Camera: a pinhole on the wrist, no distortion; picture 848 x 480 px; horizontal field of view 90.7 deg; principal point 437.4 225.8 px. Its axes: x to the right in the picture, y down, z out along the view. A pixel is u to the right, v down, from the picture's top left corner.
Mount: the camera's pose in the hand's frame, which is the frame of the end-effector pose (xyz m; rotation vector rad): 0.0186 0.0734 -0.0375 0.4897 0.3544 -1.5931
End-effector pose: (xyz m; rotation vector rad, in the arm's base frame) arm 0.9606 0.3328 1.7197 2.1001 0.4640 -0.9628
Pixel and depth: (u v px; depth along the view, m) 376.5 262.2 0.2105
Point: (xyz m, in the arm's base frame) 0.8899 0.2156 1.6350
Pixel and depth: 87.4 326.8 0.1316
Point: 0.9812 0.1675 1.6804
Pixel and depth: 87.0 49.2 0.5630
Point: 0.5978 -0.3212 1.7353
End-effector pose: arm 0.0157 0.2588 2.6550 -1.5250 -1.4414 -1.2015
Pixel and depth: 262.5 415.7 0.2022
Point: 0.0747 0.4578 2.6878
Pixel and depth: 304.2 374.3 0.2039
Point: 0.0585 0.4441 2.6703
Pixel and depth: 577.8 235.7 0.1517
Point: -0.0209 0.3291 2.6340
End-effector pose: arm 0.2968 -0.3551 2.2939 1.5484 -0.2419 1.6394
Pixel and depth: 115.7 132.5 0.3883
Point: 0.5126 -0.7710 2.3615
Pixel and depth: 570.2 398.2 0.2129
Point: 0.4586 -0.3329 2.3529
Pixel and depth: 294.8 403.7 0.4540
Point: 0.6673 -0.5440 2.5273
